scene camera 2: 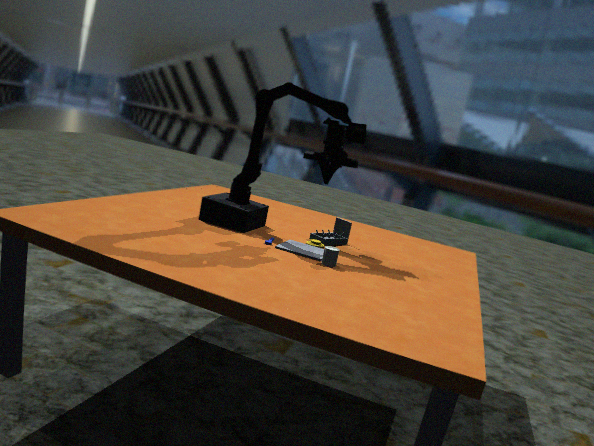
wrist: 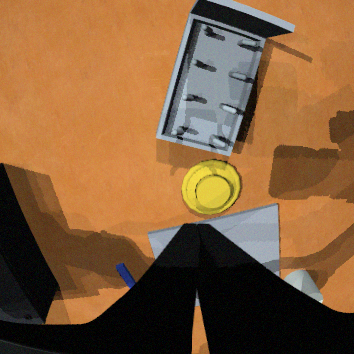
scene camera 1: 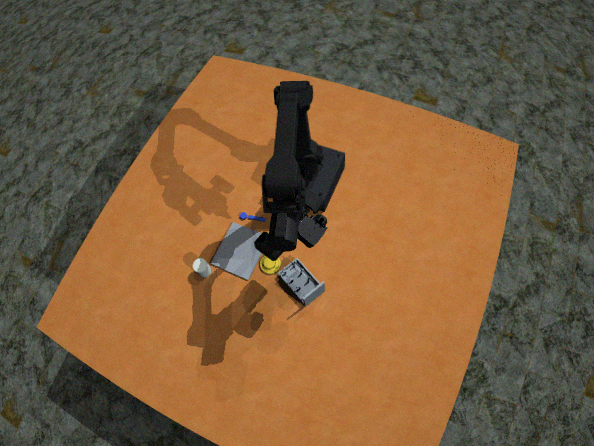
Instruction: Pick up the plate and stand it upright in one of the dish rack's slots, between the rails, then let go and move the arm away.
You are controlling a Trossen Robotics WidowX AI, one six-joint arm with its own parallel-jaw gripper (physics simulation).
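Note:
The yellow plate (scene camera 1: 270, 265) (scene camera 2: 315, 243) (wrist: 213, 191) lies flat on the table, between the grey board and the near short end of the dish rack, outside the slots. The grey dish rack (scene camera 1: 315, 293) (scene camera 2: 343, 228) (wrist: 235, 21) stands on the table with short pegs in two rows and a tall panel at its far end; its slots hold no plate. My gripper (scene camera 2: 326, 181) (wrist: 194, 235) is shut and empty, pointing down well above the table. In the wrist view its fingertips meet over the board's edge, near the plate. In scene camera 1 the arm hides the fingertips.
A flat grey board (scene camera 1: 239, 250) (scene camera 2: 300, 248) (wrist: 255, 232) lies beside the plate. A white cup (scene camera 1: 201, 268) (scene camera 2: 330, 256) (wrist: 303, 286) stands by the board's outer corner. A blue utensil (scene camera 1: 256, 218) (scene camera 2: 269, 241) (wrist: 125, 275) lies near the board, on the arm base's side.

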